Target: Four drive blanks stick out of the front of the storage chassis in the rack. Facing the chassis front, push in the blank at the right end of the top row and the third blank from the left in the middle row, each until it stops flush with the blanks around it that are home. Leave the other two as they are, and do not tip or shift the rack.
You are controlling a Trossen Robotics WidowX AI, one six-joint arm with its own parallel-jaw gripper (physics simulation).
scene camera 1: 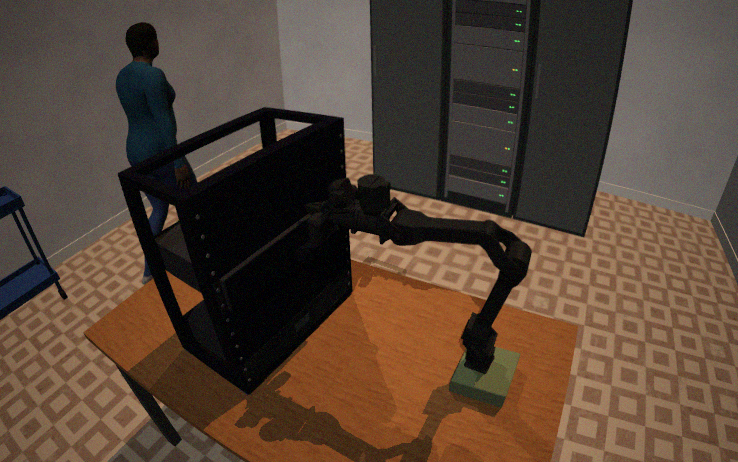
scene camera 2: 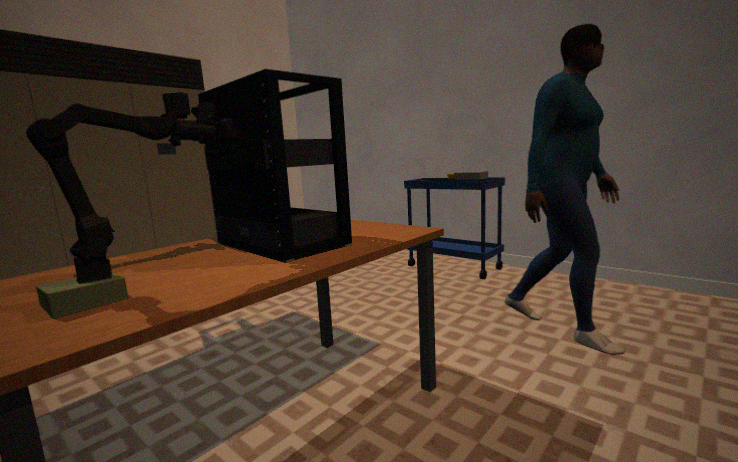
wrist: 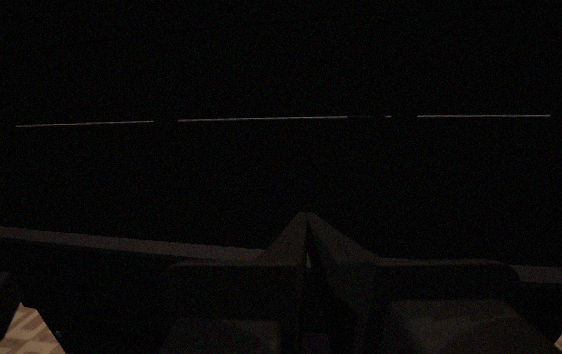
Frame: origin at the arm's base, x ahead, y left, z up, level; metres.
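Seen in the pictures: gripper, fingertip midpoint: (scene camera 1: 305, 206) (scene camera 2: 238, 132) (wrist: 304, 219); arm's base, link origin: (scene camera 1: 479, 361) (scene camera 2: 93, 279).
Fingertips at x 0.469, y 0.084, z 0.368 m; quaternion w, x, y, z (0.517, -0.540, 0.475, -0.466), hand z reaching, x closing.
Note:
Pixels of each thing's top centre, then the offset from my fingertips to it. "spot": a spot on its surface instead. Level surfaces: height alone.
- black rack, top centre: (wrist: 252, 14) (scene camera 1: 235, 142) (scene camera 2: 263, 86) 0.148 m ahead, 0.067 m left, 0.167 m up
- pale ledge, surface spot: (wrist: 125, 243) (scene camera 1: 267, 245) spot: 0.000 m ahead, 0.137 m left, 0.032 m down
- wooden table, surface height: 0.422 m down
The black rack (scene camera 1: 204, 261) (scene camera 2: 276, 163) stands upright on the table. Its front is very dark in all views, so single drive blanks, their rows and how far each sticks out cannot be told. A pale ledge (scene camera 1: 261, 251) (wrist: 125, 243) runs across the front at about mid-height. In the wrist view, broken thin bright lines (wrist: 260, 118) run above the ledge. My gripper (wrist: 304, 219) is shut and empty, its tips together in front of the dark face, above the ledge in that view. In both scene views it is at the rack's front; contact cannot be told.
The arm's green base block (scene camera 1: 482, 384) (scene camera 2: 81, 296) stands on the wooden table (scene camera 1: 413, 337) (scene camera 2: 217, 283) in front of the rack. A person (scene camera 1: 144, 108) (scene camera 2: 566, 125) is beyond the table. A blue cart (scene camera 2: 454, 184) and a tall server cabinet (scene camera 1: 405, 108) stand off the table.

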